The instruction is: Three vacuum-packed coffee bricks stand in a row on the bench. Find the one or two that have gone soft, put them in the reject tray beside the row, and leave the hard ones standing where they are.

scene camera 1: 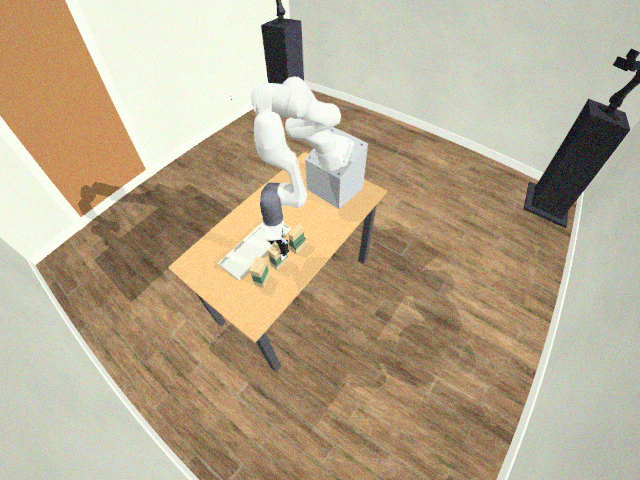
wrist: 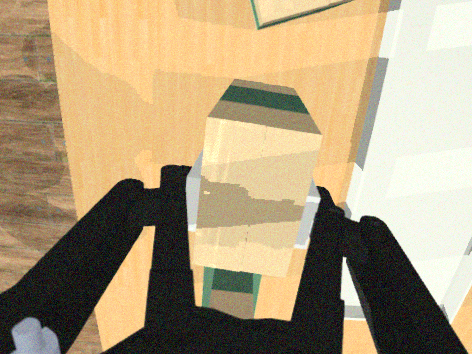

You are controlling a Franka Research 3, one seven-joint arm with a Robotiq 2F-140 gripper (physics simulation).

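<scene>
Three beige and green coffee bricks stand in a row on the bench. My gripper (scene camera 1: 279,252) (wrist: 253,165) is shut on the middle brick (scene camera 1: 273,255) (wrist: 260,155), with one pad on each long side. That brick is upright, and its lower part is partly hidden. The near brick (scene camera 1: 259,271) (wrist: 300,7) stands apart from it; its edge shows at the top of the wrist view. The far brick (scene camera 1: 297,238) stands on the robot-base side. The pale reject tray (scene camera 1: 240,261) (wrist: 415,115) lies beside the row. I cannot tell from sight which bricks are soft.
The wooden bench (scene camera 1: 217,289) (wrist: 110,125) carries the bricks and tray. The grey base block (scene camera 1: 338,180) stands at its far end. The bench edge runs along the left of the wrist view, opposite the tray. Black pedestals (scene camera 1: 573,160) stand on the floor around it.
</scene>
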